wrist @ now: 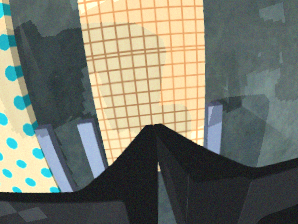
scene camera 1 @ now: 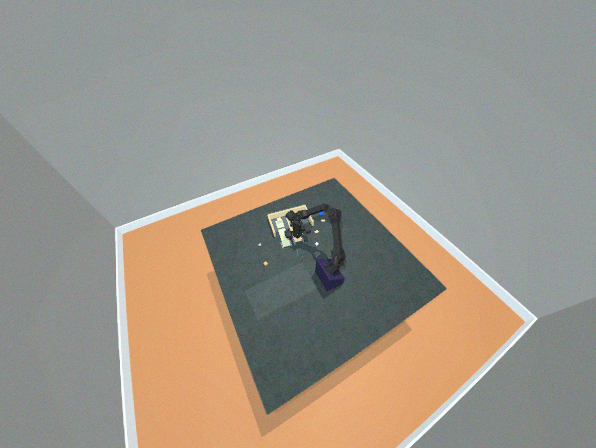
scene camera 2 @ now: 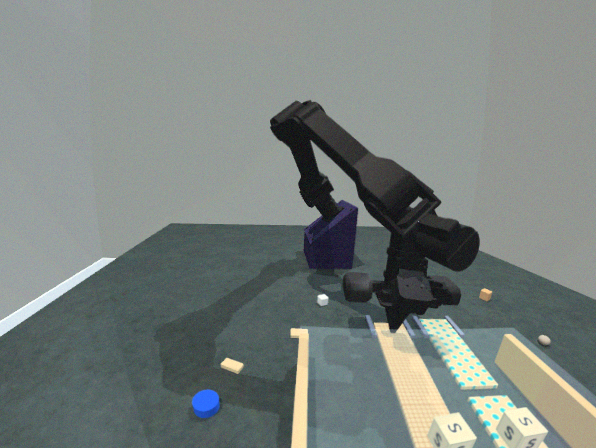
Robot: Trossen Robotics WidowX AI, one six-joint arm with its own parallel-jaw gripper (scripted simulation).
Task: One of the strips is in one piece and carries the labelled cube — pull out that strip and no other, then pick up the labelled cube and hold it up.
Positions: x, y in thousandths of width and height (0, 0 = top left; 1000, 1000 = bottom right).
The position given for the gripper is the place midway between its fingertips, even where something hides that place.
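Gripper visible (scene camera 2: 659, 740). Gripper (wrist: 515, 592) too.
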